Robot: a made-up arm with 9 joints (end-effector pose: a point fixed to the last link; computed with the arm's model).
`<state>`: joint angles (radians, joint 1 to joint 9).
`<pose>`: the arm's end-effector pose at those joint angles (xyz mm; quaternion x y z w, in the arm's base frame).
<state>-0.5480 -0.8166 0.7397 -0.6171 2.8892 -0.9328 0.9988 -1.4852 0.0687</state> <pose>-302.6 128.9 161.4 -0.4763 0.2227 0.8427 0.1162</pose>
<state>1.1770 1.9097 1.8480 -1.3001 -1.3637 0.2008 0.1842 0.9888 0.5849</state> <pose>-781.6 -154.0 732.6 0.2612 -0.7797 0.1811 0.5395</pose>
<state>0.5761 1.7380 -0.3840 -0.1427 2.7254 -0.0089 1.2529 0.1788 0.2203</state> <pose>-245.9 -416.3 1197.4 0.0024 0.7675 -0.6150 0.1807</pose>
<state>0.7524 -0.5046 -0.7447 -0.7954 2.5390 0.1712 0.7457 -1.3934 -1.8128</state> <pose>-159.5 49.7 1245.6 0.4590 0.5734 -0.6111 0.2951</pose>
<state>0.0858 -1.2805 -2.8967 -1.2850 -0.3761 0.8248 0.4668 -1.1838 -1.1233</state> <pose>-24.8 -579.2 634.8 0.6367 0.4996 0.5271 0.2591</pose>
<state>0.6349 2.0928 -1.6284 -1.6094 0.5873 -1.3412 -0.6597 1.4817 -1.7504</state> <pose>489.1 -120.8 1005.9 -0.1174 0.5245 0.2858 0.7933</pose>
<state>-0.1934 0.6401 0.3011 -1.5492 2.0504 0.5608 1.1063 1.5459 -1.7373</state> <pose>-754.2 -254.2 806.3 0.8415 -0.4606 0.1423 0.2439</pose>
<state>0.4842 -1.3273 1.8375 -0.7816 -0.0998 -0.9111 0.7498 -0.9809 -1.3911</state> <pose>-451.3 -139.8 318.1 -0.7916 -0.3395 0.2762 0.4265</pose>
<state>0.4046 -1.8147 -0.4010 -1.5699 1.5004 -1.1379 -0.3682 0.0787 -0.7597</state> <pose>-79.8 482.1 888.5 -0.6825 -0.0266 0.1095 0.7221</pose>
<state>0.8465 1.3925 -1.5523 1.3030 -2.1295 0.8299 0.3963 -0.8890 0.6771</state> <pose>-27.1 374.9 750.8 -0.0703 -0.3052 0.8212 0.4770</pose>
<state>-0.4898 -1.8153 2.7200 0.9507 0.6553 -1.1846 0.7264 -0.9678 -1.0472</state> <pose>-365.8 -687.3 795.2 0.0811 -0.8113 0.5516 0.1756</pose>
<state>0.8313 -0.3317 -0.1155 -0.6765 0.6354 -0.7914 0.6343 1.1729 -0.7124</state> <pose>-324.2 -188.1 1125.5 0.6648 -0.4085 0.3926 0.4869</pose>
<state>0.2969 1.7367 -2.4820 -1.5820 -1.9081 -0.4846 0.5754 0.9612 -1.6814</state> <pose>-100.5 365.6 1175.2 0.0452 0.2452 0.8387 0.4842</pose>
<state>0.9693 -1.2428 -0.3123 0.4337 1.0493 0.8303 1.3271 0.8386 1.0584</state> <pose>169.7 4.5 781.2 -0.4533 -0.3091 0.6239 0.5565</pose>
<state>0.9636 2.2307 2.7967 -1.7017 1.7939 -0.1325 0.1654 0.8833 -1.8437</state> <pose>-741.9 -150.8 1283.5 0.0751 -0.9049 -0.3296 0.2586</pose>
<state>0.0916 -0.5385 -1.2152 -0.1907 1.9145 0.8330 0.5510 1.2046 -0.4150</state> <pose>175.6 129.5 687.8 0.2564 -0.2280 -0.8521 0.3952</pose>
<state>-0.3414 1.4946 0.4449 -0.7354 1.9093 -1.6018 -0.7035 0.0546 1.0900</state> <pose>-600.2 -307.1 1342.1 -0.0260 -0.5892 -0.6644 0.4591</pose>
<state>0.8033 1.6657 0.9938 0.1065 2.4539 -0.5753 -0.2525 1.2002 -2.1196</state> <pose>-189.0 -648.4 593.8 0.7847 -0.5472 0.0470 0.2873</pose>
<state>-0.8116 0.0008 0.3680 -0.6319 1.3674 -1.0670 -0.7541 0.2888 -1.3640</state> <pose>-622.9 442.9 612.9 -0.8058 -0.0305 0.4469 0.3875</pose>
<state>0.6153 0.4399 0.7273 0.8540 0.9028 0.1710 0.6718 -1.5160 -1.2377</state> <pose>-437.6 -234.6 916.9 0.6893 0.5562 -0.2247 0.4062</pose>
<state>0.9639 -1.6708 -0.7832 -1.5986 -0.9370 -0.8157 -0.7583 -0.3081 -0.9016</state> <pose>23.0 -328.9 1172.9 0.2665 -0.6146 0.5778 0.4661</pose>
